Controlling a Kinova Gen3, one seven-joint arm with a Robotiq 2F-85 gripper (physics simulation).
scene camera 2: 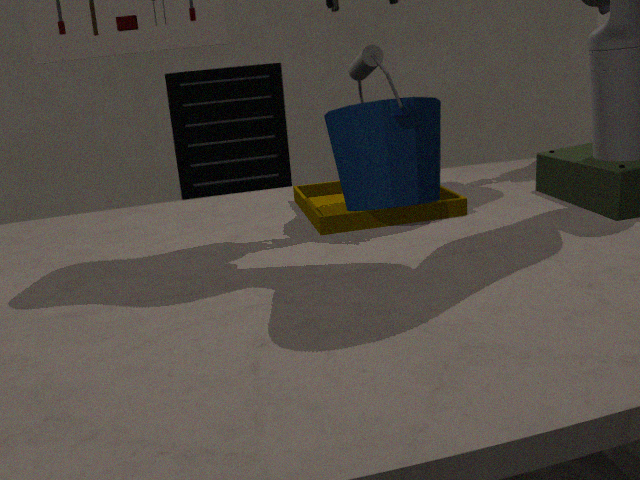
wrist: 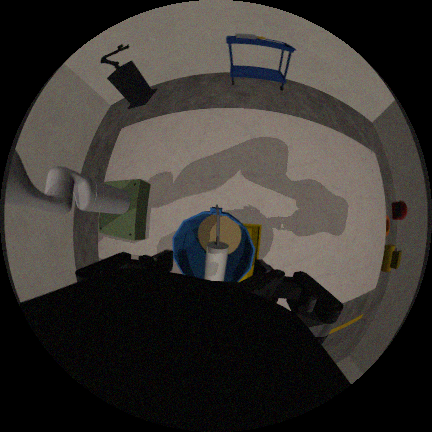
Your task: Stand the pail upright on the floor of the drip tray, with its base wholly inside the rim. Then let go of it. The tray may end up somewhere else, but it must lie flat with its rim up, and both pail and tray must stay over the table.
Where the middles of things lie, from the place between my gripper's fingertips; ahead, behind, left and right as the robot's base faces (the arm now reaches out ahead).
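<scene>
There's a yellow drip tray (scene camera 2: 324,205) here, and my hand is 310 mm above it and 70 mm to the left of it.
</scene>
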